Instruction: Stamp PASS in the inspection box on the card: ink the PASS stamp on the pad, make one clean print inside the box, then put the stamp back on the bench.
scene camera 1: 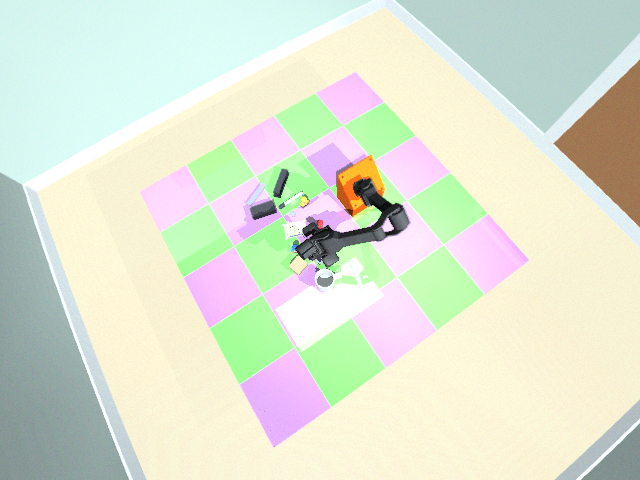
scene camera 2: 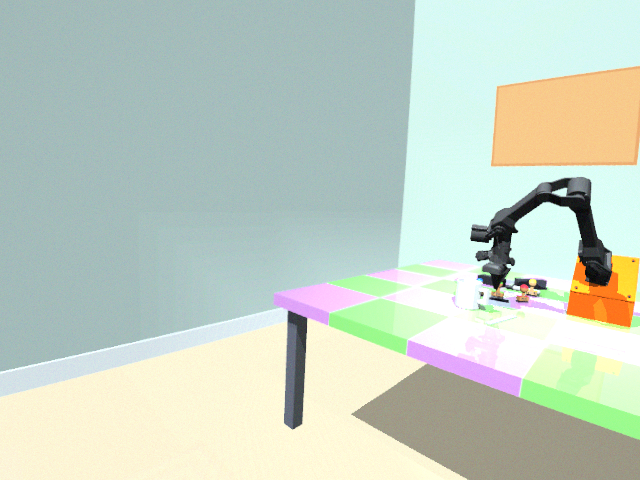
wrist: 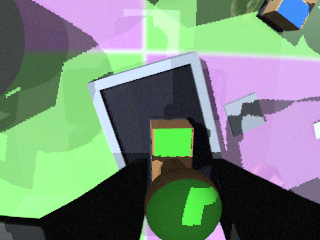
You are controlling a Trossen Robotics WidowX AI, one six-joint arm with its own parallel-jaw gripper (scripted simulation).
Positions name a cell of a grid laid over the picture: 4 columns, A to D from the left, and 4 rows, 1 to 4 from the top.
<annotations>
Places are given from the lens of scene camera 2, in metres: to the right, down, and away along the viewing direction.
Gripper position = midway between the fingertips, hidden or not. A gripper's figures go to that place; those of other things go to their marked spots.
my gripper (scene camera 2: D3): 0.62, 0.17, 1.16
white mug (scene camera 2: C3): 0.48, 0.18, 1.08
</annotations>
